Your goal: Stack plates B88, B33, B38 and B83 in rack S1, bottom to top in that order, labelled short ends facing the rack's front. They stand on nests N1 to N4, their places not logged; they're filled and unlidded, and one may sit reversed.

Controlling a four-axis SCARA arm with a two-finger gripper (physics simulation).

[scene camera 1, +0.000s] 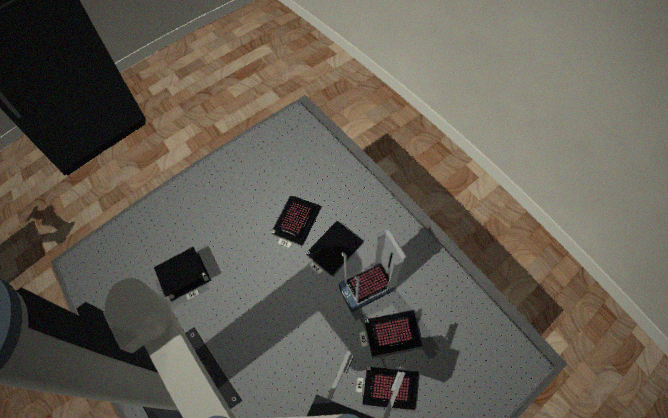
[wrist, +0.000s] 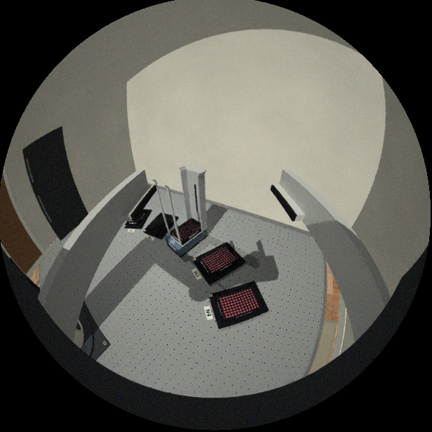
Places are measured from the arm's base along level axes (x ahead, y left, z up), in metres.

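Where they show: gripper, fingertip midpoint: [scene camera 1: 376, 362].
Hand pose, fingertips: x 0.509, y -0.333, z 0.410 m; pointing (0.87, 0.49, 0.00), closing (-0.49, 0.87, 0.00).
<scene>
After its pixels a point has its place.
The rack S1 [scene camera 1: 356, 303] @[y -0.127, x 0.633, z 0.071 m] [wrist: 188, 246] has a blue base, thin posts and a tall grey back. A red-welled plate [scene camera 1: 370, 282] @[y -0.100, x 0.703, z 0.077 m] [wrist: 187, 231] lies flat inside it, low down; its label is unreadable. A red-welled plate on N1 [scene camera 1: 297, 219] @[y 0.248, x 0.661, z 0.038 m] stands far from my gripper. N2 [scene camera 1: 336, 248] @[y 0.079, x 0.704, z 0.024 m] [wrist: 161, 226] shows a plain black surface. Red-welled plates stand on N3 [scene camera 1: 393, 332] @[y -0.268, x 0.663, z 0.038 m] [wrist: 220, 260] and N4 [scene camera 1: 377, 387] @[y -0.372, x 0.513, z 0.033 m] [wrist: 239, 303]; their codes are unreadable. My gripper [scene camera 1: 371, 376] [wrist: 213, 176] is open and empty, high above the bench, its fingers overlapping N4 in the scene view.
A black block [scene camera 1: 181, 272] @[y 0.317, x 0.220, z 0.073 m] with a small label stands on the perforated bench [scene camera 1: 240, 190] @[y 0.498, x 0.566, z 0.013 m] [wrist: 165, 350], left of N1 and N2. The arm's pale link [scene camera 1: 187, 370] @[y -0.140, x 0.187, z 0.571 m] reaches over the lower left. A tall black cabinet [scene camera 1: 65, 75] [wrist: 55, 185] stands beyond the bench.
</scene>
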